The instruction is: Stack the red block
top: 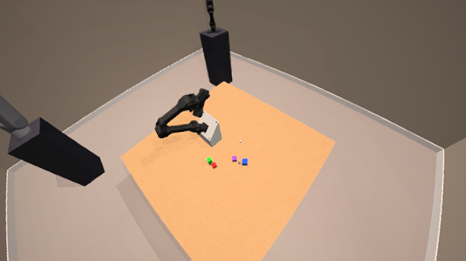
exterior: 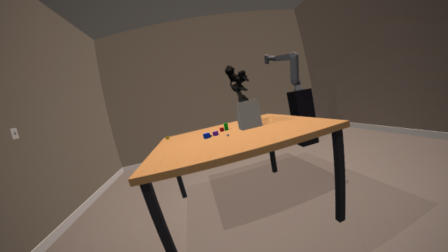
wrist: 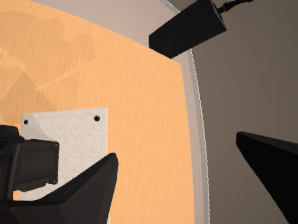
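My gripper tip is now 27 cm short of the red block, 20 cm to the left of it and 33 cm above it. Also, from my gripper tip: purple block 34 cm ahead, 6 cm to the right, 33 cm below; then tiny grey piece 38 cm ahead, 5 cm to the right, 34 cm below; then small white piece 25 cm ahead, 9 cm to the left, 34 cm below.
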